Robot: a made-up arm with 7 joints.
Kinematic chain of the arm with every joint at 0, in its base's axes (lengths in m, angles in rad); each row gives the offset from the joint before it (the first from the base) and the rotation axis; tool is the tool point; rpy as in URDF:
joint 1: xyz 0.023 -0.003 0.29 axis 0 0.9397 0.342
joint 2: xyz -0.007 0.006 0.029 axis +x
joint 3: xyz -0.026 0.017 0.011 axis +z
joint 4: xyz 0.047 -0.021 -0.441 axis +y
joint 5: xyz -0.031 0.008 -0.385 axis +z
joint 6: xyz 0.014 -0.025 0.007 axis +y
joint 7: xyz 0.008 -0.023 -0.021 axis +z
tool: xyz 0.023 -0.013 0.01 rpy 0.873 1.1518 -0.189
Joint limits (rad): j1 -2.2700..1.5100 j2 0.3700..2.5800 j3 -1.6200..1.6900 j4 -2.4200..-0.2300 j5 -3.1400..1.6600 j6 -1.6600..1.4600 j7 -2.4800..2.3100
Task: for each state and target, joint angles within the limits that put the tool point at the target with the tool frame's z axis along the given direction. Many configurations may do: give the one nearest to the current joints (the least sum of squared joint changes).
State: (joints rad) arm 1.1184 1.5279 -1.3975 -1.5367 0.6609 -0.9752 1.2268
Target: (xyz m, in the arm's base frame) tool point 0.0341 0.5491 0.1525 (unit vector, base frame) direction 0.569 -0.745 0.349
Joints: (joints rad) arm 0.8047 2.0769 -0.8613 -1.5563 0.7477 -0.5182 1.2274
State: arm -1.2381 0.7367 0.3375 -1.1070 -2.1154 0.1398 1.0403
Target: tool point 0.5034 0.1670 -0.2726 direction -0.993 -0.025 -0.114
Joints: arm -0.4585 0.3700 -0.2655 -0.7121 -2.2454 -0.7618 0.9415
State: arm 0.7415 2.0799 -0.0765 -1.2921 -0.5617 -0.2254 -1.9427
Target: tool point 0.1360 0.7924 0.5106 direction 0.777 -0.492 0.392
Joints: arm 1.0092 2.0733 -0.3964 -0.5414 -1.0081 0.1179 -2.2994
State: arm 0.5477 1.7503 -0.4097 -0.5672 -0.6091 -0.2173 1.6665
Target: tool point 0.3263 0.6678 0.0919 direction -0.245 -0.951 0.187
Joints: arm -0.2554 1.3408 -0.3370 -0.6538 -0.7080 -0.8370 1.4368
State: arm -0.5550 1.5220 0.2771 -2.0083 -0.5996 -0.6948 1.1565
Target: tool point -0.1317 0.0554 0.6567 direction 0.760 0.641 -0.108
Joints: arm -1.1368 2.0525 0.8995 -2.3415 -0.8110 -0.7177 0.8026
